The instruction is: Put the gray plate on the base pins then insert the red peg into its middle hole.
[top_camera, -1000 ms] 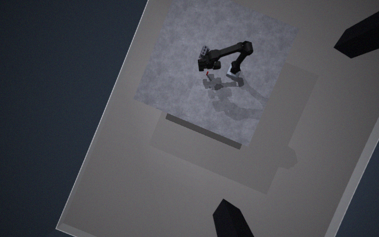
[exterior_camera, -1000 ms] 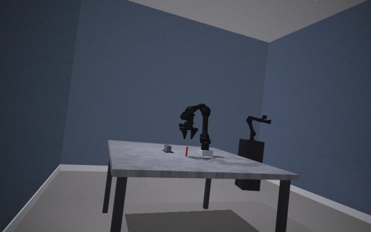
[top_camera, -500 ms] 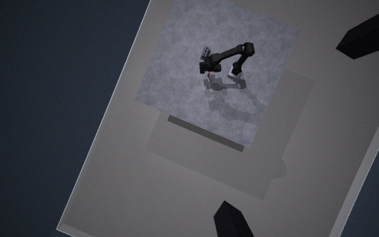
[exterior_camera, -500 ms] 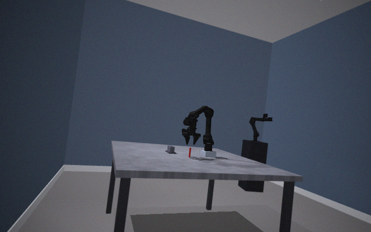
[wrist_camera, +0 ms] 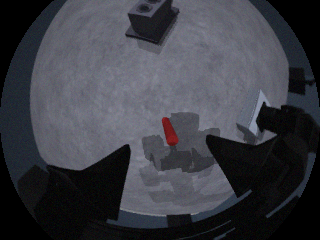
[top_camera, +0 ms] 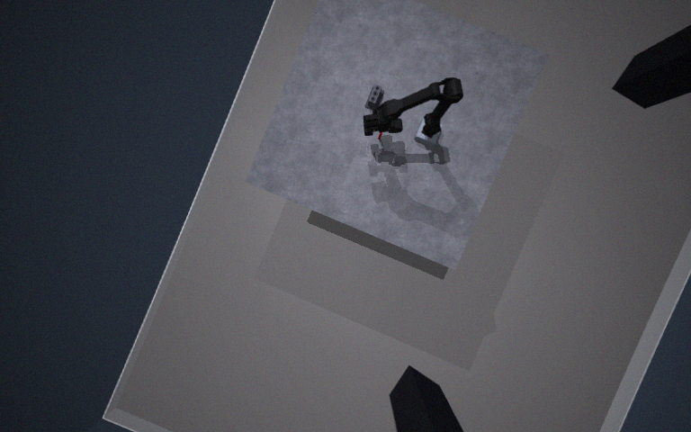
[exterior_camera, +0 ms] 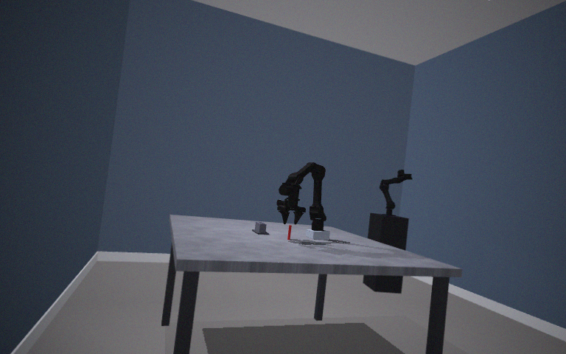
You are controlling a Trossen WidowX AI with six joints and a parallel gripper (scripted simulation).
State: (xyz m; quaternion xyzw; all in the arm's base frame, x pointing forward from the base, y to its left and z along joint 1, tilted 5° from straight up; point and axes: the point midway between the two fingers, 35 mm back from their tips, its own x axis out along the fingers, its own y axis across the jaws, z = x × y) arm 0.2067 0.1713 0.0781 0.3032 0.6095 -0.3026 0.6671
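My gripper tip is now 5 cm above the red peg. The rest, counted from my gripper tip: gray plate (14 cm ahead, 17 cm to the right, 4 cm below); dark base (14 cm ahead, 17 cm to the right, 8 cm below).
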